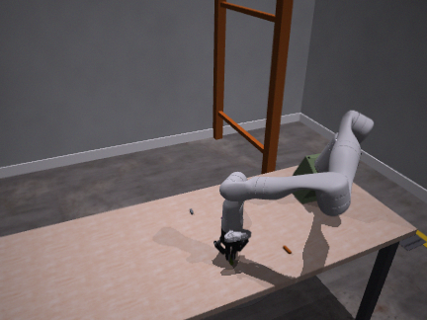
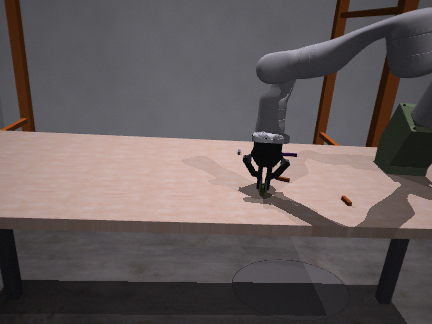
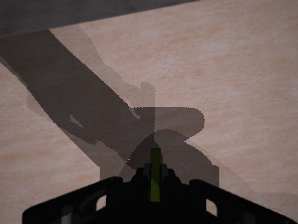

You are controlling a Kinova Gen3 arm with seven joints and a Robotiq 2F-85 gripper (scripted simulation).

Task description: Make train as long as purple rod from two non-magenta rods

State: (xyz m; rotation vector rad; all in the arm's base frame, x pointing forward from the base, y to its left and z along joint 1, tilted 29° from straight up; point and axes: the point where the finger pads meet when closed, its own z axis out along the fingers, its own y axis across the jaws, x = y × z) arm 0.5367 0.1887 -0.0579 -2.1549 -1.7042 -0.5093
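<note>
Now: the lime rod 20 mm below my hand. The rest, counted from my hand: magenta rod 220 mm to the right, 90 mm behind, 20 mm below; blue rod 30 mm to the right, 20 mm below, 10 mm behind; grey rod 330 mm to the right, 20 mm below, 20 mm ahead.
</note>
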